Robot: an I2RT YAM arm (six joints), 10 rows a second.
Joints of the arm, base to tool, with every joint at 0 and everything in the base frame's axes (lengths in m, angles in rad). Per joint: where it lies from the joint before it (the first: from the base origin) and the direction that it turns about. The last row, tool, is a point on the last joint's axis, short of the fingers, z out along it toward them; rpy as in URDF.
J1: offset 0 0 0.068 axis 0 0 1
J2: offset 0.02 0.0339 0.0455 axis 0 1 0
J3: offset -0.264 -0.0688 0 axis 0 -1 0
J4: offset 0.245 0.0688 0.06 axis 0 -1 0
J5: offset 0.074 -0.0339 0.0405 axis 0 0 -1
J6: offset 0.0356 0 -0.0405 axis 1 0 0
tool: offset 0 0 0 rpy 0 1.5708 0
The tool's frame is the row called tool.
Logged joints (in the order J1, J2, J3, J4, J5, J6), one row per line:
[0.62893, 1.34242, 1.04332, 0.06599, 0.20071, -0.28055]
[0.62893, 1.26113, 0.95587, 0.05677, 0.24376, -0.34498]
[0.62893, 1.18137, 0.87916, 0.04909, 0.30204, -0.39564]
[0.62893, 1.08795, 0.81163, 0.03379, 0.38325, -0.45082]
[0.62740, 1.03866, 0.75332, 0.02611, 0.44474, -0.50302]
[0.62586, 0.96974, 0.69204, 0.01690, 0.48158, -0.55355]
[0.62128, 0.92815, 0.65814, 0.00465, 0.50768, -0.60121]
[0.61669, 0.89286, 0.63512, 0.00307, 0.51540, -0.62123]
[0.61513, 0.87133, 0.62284, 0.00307, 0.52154, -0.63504]
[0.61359, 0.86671, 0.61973, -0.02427, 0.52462, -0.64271]
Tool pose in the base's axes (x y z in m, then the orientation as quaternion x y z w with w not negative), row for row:
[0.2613, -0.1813, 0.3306, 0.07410, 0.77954, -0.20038, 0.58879]
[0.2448, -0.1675, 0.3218, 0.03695, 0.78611, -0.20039, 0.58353]
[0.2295, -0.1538, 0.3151, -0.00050, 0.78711, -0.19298, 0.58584]
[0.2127, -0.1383, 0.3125, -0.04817, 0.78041, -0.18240, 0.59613]
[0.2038, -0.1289, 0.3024, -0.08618, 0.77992, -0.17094, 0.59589]
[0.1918, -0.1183, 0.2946, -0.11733, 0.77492, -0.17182, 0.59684]
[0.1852, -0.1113, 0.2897, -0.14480, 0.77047, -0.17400, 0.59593]
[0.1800, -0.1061, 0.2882, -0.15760, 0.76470, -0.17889, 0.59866]
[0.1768, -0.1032, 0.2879, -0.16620, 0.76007, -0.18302, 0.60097]
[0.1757, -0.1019, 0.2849, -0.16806, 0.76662, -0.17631, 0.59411]
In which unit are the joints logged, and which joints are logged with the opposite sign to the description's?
The joints are logged in radians. Opposite sign: J1, J5.
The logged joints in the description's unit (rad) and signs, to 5 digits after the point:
[-0.62893, 1.34242, 1.04332, 0.06599, -0.20071, -0.28055]
[-0.62893, 1.26113, 0.95587, 0.05677, -0.24376, -0.34498]
[-0.62893, 1.18137, 0.87916, 0.04909, -0.30204, -0.39564]
[-0.62893, 1.08795, 0.81163, 0.03379, -0.38325, -0.45082]
[-0.62740, 1.03866, 0.75332, 0.02611, -0.44474, -0.50302]
[-0.62586, 0.96974, 0.69204, 0.01690, -0.48158, -0.55355]
[-0.62128, 0.92815, 0.65814, 0.00465, -0.50768, -0.60121]
[-0.61669, 0.89286, 0.63512, 0.00307, -0.51540, -0.62123]
[-0.61513, 0.87133, 0.62284, 0.00307, -0.52154, -0.63504]
[-0.61359, 0.86671, 0.61973, -0.02427, -0.52462, -0.64271]

